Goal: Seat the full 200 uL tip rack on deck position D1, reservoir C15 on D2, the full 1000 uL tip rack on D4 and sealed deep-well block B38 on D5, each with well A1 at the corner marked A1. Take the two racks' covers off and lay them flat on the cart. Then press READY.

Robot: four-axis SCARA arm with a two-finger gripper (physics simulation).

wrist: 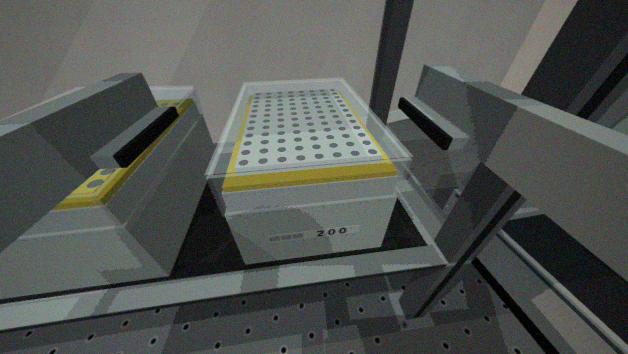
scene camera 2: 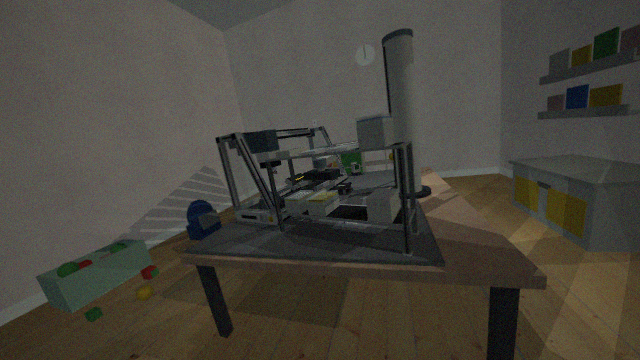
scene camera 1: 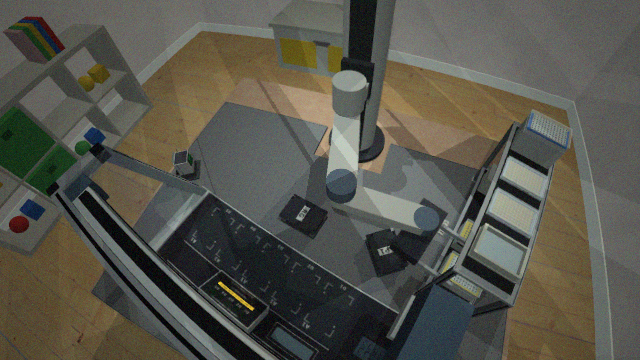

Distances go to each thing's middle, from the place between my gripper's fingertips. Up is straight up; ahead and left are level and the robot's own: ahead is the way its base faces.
Labels:
Now: the greyish tray (scene camera 1: 497,251) 10 mm ahead of my hand, 20 mm to the left of it and 180 mm above it.

